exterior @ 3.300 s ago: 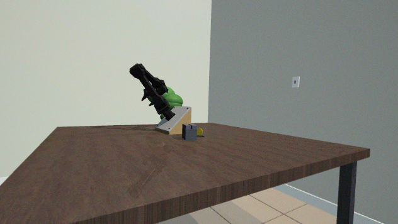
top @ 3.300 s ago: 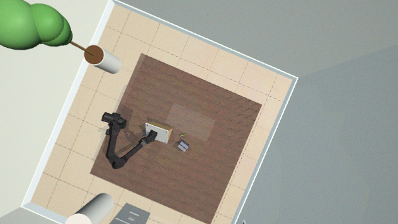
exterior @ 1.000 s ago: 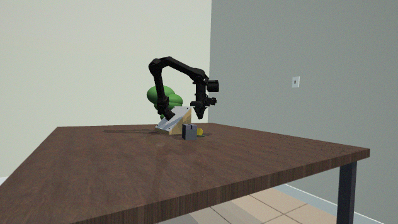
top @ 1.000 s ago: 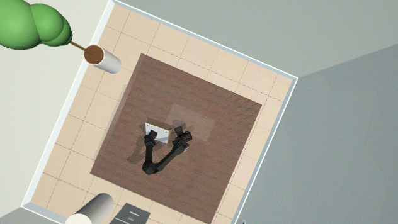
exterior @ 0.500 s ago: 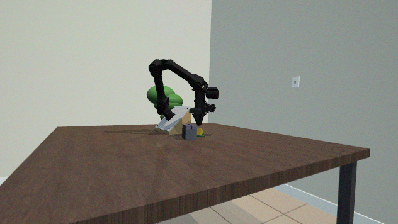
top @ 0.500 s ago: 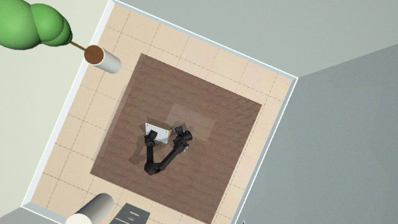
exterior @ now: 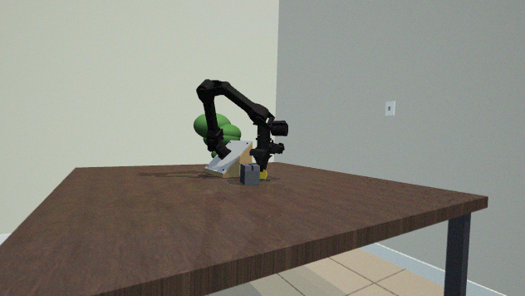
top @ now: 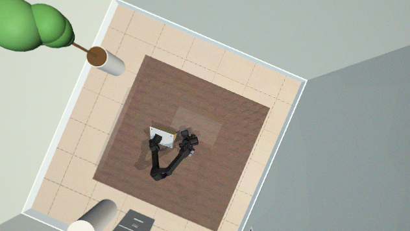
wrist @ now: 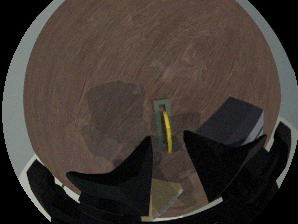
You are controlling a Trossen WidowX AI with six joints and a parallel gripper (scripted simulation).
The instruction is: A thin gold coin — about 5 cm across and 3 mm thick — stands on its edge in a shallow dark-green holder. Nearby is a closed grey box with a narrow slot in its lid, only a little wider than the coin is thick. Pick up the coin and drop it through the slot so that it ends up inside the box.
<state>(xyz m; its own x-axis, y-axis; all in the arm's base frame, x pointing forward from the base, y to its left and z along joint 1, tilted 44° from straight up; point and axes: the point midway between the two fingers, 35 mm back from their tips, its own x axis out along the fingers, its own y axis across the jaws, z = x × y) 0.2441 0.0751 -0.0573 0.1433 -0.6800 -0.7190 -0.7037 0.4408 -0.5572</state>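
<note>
The gold coin is 1 cm below my gripper tip.
</note>
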